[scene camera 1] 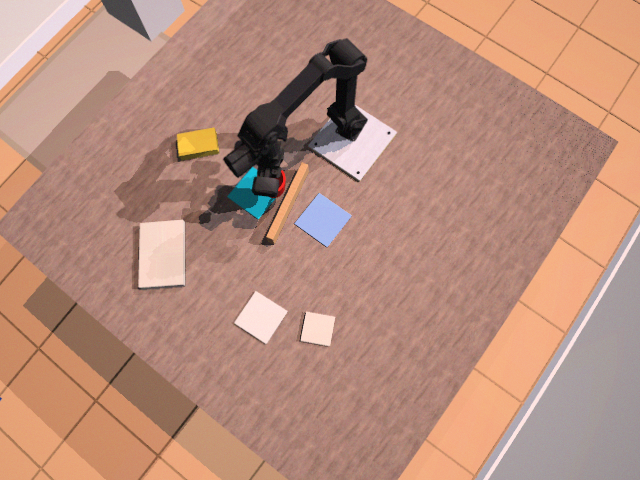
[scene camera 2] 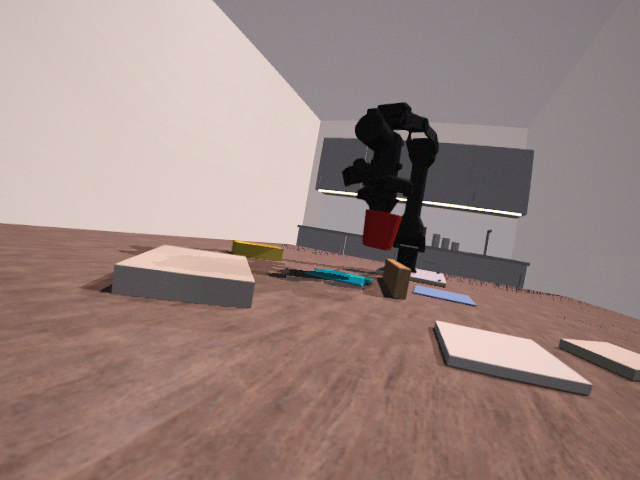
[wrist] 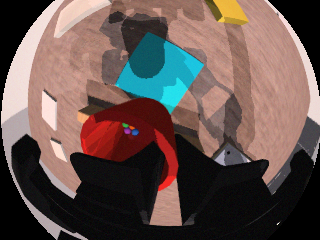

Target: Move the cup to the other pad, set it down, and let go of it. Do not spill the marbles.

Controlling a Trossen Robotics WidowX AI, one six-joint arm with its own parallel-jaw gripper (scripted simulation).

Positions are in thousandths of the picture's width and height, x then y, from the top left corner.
In view: my gripper (scene camera 1: 427,361), a red cup (scene camera 2: 595,478) and a yellow block (scene camera 1: 313,299).
The red cup is seen too in the wrist view (wrist: 323,569). The yellow block shows as well in scene camera 2 (scene camera 2: 376,518). My gripper is seen too in the wrist view (wrist: 533,577).
